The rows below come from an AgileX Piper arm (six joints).
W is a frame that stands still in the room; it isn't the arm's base.
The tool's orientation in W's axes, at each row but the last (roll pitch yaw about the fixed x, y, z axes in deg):
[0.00 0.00 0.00]
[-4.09 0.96 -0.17]
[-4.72 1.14 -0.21]
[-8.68 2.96 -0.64]
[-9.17 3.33 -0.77]
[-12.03 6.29 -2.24]
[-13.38 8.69 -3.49]
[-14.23 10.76 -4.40]
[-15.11 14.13 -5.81]
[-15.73 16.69 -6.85]
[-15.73 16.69 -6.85]
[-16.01 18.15 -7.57]
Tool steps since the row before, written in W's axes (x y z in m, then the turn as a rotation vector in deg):
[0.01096 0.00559 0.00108 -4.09 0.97 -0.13]
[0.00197 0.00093 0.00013 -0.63 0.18 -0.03]
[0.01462 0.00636 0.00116 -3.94 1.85 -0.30]
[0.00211 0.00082 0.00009 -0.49 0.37 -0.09]
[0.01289 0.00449 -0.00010 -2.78 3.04 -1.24]
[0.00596 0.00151 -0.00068 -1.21 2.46 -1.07]
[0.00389 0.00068 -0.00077 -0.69 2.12 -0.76]
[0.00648 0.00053 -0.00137 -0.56 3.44 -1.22]
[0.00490 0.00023 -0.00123 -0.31 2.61 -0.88]
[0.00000 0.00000 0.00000 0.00 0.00 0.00]
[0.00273 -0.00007 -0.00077 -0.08 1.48 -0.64]
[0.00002 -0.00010 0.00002 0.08 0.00 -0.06]
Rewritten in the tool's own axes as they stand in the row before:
[0.01096 0.00559 0.00108 -4.09 0.97 -0.13]
[0.00196 0.00092 0.00023 -0.63 0.18 -0.03]
[0.01457 0.00627 0.00197 -3.94 1.86 -0.23]
[0.00209 0.00080 0.00032 -0.49 0.38 -0.06]
[0.01281 0.00450 0.00138 -2.74 3.19 -0.91]
[0.00594 0.00171 0.00033 -1.18 2.61 -0.68]
[0.00391 0.00093 0.00004 -0.69 2.22 -0.37]
[0.00656 0.00103 0.00011 -0.58 3.62 -0.48]
[0.00501 0.00070 0.00018 -0.34 2.74 -0.29]
[0.00000 0.00000 0.00000 0.00 0.00 0.00]
[0.00283 0.00023 0.00011 -0.06 1.59 -0.27]
[0.00003 -0.00010 0.00000 0.09 0.02 -0.03]

